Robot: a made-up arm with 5 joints.
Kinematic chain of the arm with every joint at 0, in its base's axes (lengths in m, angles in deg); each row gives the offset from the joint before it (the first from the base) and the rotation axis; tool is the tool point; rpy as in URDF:
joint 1: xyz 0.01 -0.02 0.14 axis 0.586 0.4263 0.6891
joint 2: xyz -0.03 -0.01 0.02 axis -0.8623 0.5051 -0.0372
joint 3: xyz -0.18 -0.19 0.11 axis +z
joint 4: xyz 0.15 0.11 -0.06 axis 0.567 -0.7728 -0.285
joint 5: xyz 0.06 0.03 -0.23 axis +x
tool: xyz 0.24 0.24 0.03 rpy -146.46 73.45 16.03
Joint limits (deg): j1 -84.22..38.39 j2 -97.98..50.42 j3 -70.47..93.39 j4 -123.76..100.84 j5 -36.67..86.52
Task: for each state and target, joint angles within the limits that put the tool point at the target. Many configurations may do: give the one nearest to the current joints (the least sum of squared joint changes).
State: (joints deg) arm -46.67 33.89 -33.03 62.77 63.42
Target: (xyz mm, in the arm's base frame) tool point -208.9 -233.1 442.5
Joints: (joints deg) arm -41.72 -14.81 -12.25 78.55 86.52
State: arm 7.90 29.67 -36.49 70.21 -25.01
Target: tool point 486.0 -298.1 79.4
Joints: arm 4.42 33.31 -37.06 33.36 -36.67
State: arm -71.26 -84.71 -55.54 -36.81 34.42
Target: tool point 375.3 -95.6 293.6
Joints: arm -58.69 -97.98 -53.10 -42.38 8.17
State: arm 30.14 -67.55 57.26 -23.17 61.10
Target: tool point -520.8 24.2 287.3
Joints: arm 36.22 -67.14 89.30 -14.17 43.87
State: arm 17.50 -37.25 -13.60 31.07 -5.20
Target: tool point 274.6 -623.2 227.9
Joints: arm -2.84 -33.94 -60.22 57.08 -11.91
